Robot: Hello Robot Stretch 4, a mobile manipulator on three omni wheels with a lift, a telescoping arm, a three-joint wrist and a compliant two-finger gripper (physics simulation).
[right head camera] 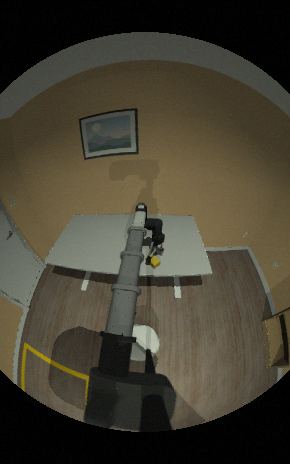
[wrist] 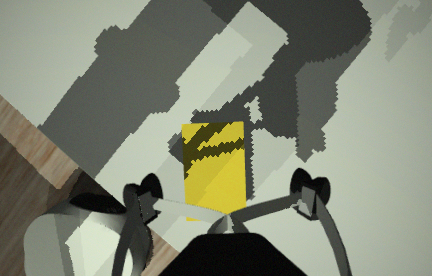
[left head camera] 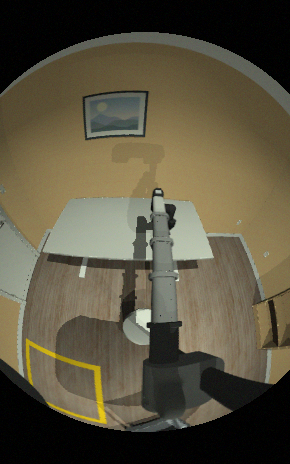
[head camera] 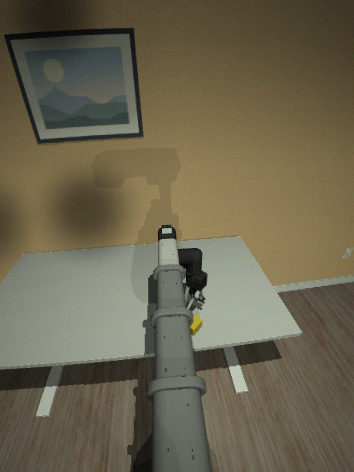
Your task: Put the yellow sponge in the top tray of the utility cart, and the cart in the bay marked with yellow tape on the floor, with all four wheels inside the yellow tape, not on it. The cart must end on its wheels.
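The yellow sponge (head camera: 196, 325) (right head camera: 155, 261) (wrist: 215, 175) lies on the white table (head camera: 90, 310) (left head camera: 100, 230) (right head camera: 95, 245) (wrist: 400, 150), near its front edge. My gripper (head camera: 196, 301) (right head camera: 156, 250) (wrist: 225, 188) is open above the table. In the wrist view its fingertips stand left and right of the sponge's near part, apart from it; their height over it is hard to tell. The yellow tape bay (left head camera: 101, 395) (right head camera: 23, 367) is on the floor at the lower left of both side head views. The utility cart cannot be made out clearly in any view.
My extended arm (head camera: 172, 340) (left head camera: 164, 295) (right head camera: 125, 300) reaches over the table and hides part of it. The white round base (left head camera: 137, 330) (right head camera: 145, 342) (wrist: 90, 245) stands before the table. A wooden shelf unit (left head camera: 265, 320) (right head camera: 275, 340) is at the right wall. A door (left head camera: 15, 260) (right head camera: 10, 260) is at the left.
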